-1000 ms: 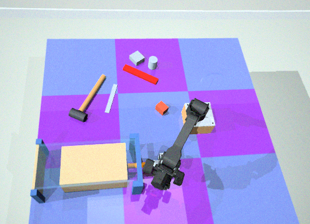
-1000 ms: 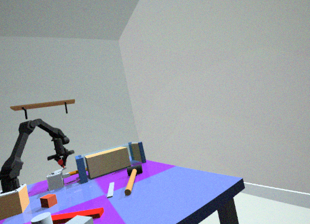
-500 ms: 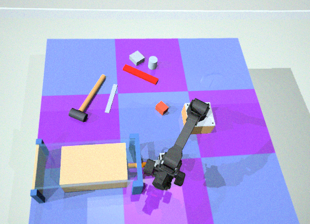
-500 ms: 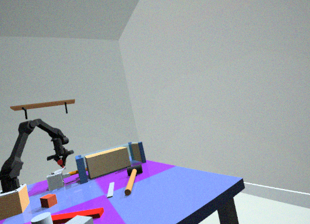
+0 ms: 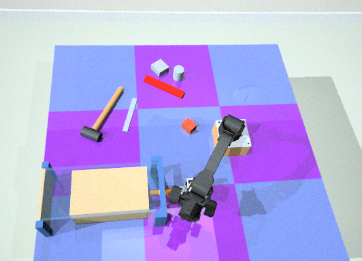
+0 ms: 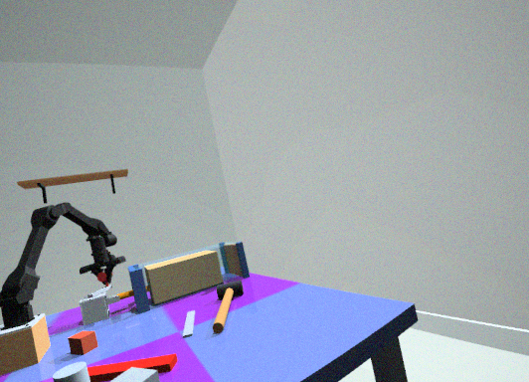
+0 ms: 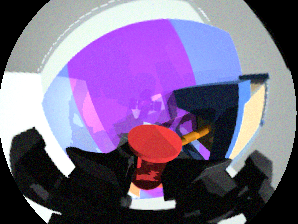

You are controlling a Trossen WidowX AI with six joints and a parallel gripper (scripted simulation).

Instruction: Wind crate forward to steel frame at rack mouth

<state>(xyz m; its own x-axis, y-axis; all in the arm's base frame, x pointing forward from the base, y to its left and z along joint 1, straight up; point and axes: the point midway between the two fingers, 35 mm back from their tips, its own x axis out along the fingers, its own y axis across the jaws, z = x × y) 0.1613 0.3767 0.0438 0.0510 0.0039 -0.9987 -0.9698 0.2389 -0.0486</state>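
Now: gripper tip 20 mm below the red knob. From my gripper tip the other things lie so: winch handle 20 mm behind, 40 mm to the right, 10 mm below; then winch 50 mm behind, 110 mm to the right, 80 mm below; then grey strip 320 mm ahead, 470 mm to the right, 110 mm below.
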